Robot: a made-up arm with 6 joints.
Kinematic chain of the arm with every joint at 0, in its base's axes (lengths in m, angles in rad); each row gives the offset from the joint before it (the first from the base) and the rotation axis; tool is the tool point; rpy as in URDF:
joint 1: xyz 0.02 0 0.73 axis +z
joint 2: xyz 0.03 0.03 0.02 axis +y
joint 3: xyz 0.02 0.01 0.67 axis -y
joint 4: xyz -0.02 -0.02 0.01 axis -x
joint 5: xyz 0.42 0 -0.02 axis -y
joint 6: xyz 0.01 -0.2 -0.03 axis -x
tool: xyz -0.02 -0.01 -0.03 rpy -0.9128 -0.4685 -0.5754
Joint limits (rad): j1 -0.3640..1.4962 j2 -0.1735..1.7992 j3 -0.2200..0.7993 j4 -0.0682..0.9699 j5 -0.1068..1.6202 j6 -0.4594..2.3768
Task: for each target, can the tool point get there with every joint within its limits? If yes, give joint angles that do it. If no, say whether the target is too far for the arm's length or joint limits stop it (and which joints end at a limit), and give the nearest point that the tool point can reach.
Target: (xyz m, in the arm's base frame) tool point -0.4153 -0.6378 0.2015
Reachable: no: joint limits stop it (at a limit: joint 1, joint 2, joint 3, joint 4) | nearest point 0.3508 -0.3377 0.2255 | short by 0.823 m
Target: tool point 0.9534 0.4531 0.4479
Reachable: yes | joints 0.6329 1.5426 0.5210 0.7695 0.6552 0.4618
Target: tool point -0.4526 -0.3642 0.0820
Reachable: no: joint limits stop it (at a limit: joint 1, joint 2, joint 3, joint 4) | nearest point 0.3495 -0.3279 0.2172 | short by 0.814 m
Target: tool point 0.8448 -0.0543 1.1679
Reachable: yes | joints 0.1467 0.5743 -0.0319 0.8793 0.2050 -0.1352
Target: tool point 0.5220 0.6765 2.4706
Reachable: no: too far | nearest point 0.3295 0.4171 1.7857 | short by 0.757 m
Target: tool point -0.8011 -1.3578 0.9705
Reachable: no: too far | nearest point 0.2421 -0.3071 1.3389 | short by 1.526 m
